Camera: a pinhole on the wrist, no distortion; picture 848 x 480 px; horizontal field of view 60.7 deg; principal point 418.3 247.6 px. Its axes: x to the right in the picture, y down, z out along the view. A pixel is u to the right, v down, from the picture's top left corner.
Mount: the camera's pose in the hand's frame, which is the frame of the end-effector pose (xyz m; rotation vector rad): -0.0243 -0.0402 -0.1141 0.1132 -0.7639 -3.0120
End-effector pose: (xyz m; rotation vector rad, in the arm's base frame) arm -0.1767 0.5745 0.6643 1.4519 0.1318 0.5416
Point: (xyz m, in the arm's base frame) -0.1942 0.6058 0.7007
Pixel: 153 45
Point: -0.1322 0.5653 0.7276
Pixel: 38 221
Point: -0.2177 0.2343 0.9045
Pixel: 500 200
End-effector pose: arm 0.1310 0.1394 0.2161 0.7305 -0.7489 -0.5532
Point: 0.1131 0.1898 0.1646
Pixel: 703 350
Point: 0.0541 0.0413 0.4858
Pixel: 65 289
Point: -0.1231 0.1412 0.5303
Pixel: 369 277
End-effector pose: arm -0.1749 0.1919 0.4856 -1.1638 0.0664 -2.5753
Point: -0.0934 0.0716 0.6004
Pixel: 117 192
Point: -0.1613 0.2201 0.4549
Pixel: 467 461
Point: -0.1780 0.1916 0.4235
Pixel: 516 157
